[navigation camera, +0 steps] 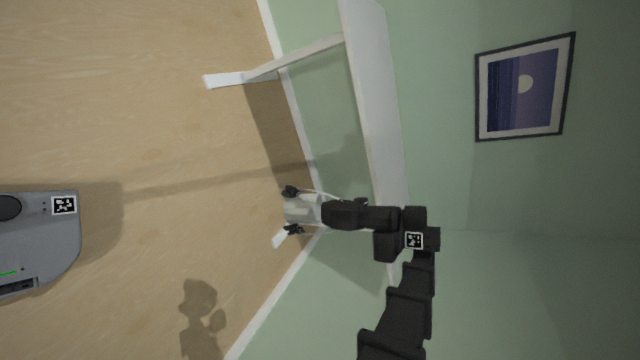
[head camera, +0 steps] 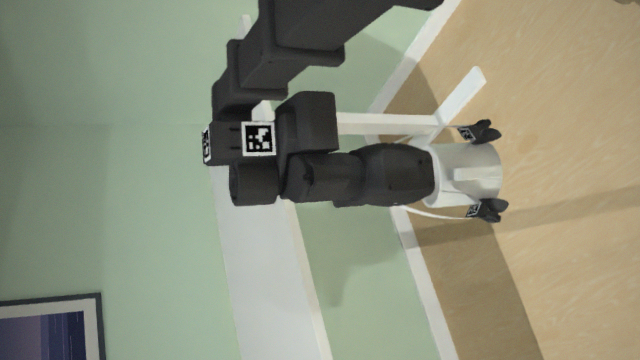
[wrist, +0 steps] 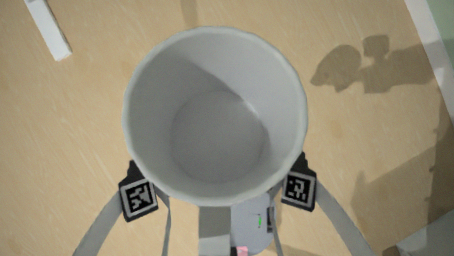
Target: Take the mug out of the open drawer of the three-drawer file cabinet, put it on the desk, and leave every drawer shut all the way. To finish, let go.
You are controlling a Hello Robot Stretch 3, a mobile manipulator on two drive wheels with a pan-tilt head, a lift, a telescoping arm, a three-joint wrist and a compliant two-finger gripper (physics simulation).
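Observation:
The light grey mug (head camera: pixel 467 155) (navigation camera: pixel 303 205) (wrist: pixel 217 135) is held between the two fingertips of my gripper (head camera: pixel 489 171) (navigation camera: pixel 292 210) (wrist: pixel 218 158). Its mouth faces the wrist and its handle shows between the fingers. The wrist points down, and bare floor shows beneath the mug in the wrist view. The white desk (head camera: pixel 260 240) (navigation camera: pixel 387 125) stands along the green wall. My wrist overlaps the desk's end in the head and navigation views, and the mug shows off the desk's front edge, above the floor. The cabinet's drawers do not show.
A desk leg (head camera: pixel 395 123) and its foot (head camera: pixel 465 95) (navigation camera: pixel 280 237) (wrist: pixel 50 32) are close to the mug in the head view. The robot base (navigation camera: pixel 40 235) (wrist: pixel 250 215) is on the floor. A pale grey surface (wrist: pixel 435 240) shows at the wrist view's lower right corner. A framed picture (navigation camera: pixel 525 100) hangs above the desk.

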